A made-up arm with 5 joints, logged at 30 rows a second.
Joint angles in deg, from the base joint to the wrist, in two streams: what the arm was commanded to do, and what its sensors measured. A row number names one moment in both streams.
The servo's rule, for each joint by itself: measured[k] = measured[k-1] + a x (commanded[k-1-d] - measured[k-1]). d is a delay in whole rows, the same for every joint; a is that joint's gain. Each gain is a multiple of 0.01, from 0.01 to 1. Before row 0 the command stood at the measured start. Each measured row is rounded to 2 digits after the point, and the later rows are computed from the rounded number. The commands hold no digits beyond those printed.
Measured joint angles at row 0:
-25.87, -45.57, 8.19, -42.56, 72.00
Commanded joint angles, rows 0 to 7:
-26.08, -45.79, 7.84, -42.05, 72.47
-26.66, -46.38, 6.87, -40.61, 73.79
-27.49, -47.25, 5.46, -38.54, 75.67
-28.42, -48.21, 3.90, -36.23, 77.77
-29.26, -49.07, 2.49, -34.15, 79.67
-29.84, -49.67, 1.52, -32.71, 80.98
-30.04, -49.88, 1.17, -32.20, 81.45
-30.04, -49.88, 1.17, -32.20, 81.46
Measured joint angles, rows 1 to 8:
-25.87, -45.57, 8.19, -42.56, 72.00
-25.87, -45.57, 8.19, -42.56, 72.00
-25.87, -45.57, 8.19, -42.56, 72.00
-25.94, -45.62, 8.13, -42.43, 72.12
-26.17, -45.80, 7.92, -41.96, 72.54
-26.59, -46.15, 7.50, -41.07, 73.32
-27.18, -46.64, 6.89, -39.81, 74.43
-27.85, -47.22, 6.14, -38.34, 75.74
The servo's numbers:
d 3
a 0.32 0.24 0.17 0.26 0.25

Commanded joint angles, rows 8 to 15:
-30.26, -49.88, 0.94, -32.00, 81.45
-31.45, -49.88, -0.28, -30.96, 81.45
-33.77, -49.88, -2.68, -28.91, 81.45
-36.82, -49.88, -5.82, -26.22, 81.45
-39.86, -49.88, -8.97, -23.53, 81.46
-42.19, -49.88, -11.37, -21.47, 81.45
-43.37, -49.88, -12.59, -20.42, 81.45
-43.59, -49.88, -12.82, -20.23, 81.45
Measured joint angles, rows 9 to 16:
-28.49, -47.81, 5.35, -36.88, 77.05
-28.99, -48.31, 4.64, -35.66, 78.15
-29.33, -48.69, 4.05, -34.76, 78.98
-29.63, -48.98, 3.52, -34.04, 79.60
-30.21, -49.20, 2.87, -33.24, 80.06
-31.35, -49.36, 1.93, -32.11, 80.41
-33.10, -49.48, 0.61, -30.58, 80.67
-35.26, -49.58, -1.02, -28.75, 80.87

